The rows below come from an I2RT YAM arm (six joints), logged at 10 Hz.
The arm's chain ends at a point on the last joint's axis. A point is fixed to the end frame.
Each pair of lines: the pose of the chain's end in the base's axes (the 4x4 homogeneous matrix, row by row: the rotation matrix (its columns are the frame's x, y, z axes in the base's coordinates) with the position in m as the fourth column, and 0 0 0 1 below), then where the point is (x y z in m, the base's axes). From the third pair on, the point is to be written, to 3 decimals.
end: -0.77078 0.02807 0.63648 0.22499; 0.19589 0.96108 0.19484 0.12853; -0.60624 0.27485 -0.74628 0.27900; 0 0 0 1
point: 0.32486 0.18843 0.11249
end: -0.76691 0.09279 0.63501 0.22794; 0.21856 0.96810 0.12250 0.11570; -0.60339 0.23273 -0.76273 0.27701; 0 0 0 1
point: 0.32860 0.16208 0.10670
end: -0.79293 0.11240 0.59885 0.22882; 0.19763 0.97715 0.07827 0.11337; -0.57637 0.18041 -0.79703 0.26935; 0 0 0 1
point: 0.322 0.150 0.092
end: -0.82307 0.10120 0.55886 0.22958; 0.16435 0.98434 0.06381 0.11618; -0.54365 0.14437 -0.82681 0.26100; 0 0 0 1
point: 0.313 0.149 0.079
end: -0.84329 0.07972 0.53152 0.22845; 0.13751 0.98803 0.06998 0.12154; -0.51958 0.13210 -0.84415 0.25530; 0 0 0 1
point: 0.306 0.155 0.070
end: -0.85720 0.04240 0.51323 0.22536; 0.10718 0.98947 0.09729 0.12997; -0.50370 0.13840 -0.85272 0.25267; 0 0 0 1
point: 0.298 0.168 0.067
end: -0.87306 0.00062 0.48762 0.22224; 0.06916 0.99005 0.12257 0.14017; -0.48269 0.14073 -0.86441 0.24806; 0 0 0 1
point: 0.288 0.182 0.060
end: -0.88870 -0.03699 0.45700 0.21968; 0.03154 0.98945 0.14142 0.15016; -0.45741 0.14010 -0.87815 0.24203; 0 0 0 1
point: 0.279 0.194 0.053
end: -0.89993 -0.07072 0.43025 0.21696; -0.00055 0.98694 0.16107 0.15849; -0.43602 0.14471 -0.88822 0.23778; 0 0 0 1
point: 0.270 0.205 0.047
